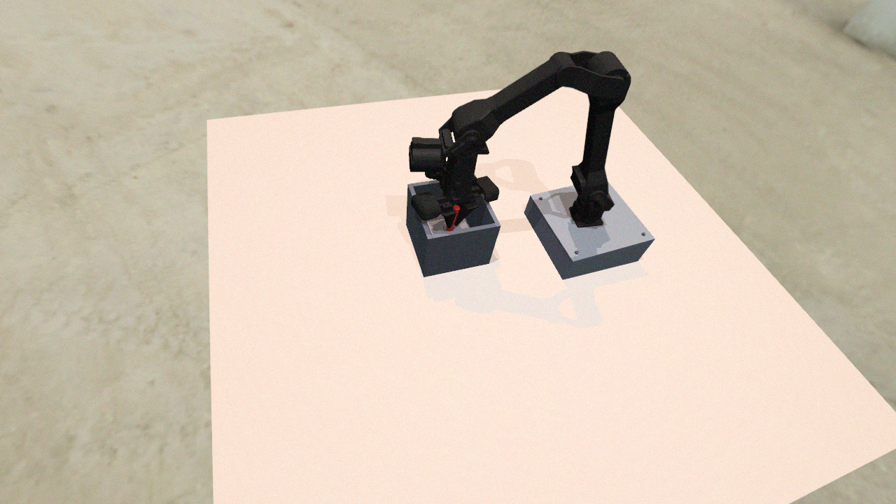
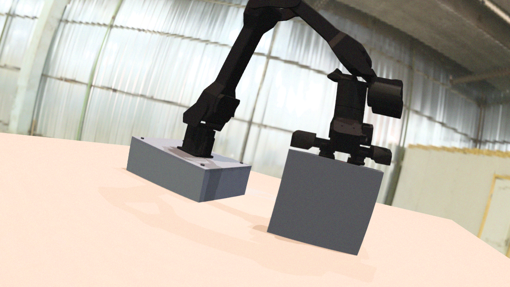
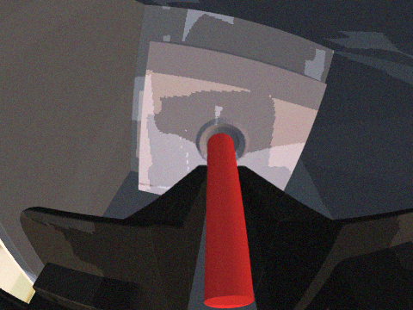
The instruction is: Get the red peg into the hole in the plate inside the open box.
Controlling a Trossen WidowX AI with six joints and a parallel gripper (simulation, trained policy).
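Now: the red peg 2 cm above my gripper tip.
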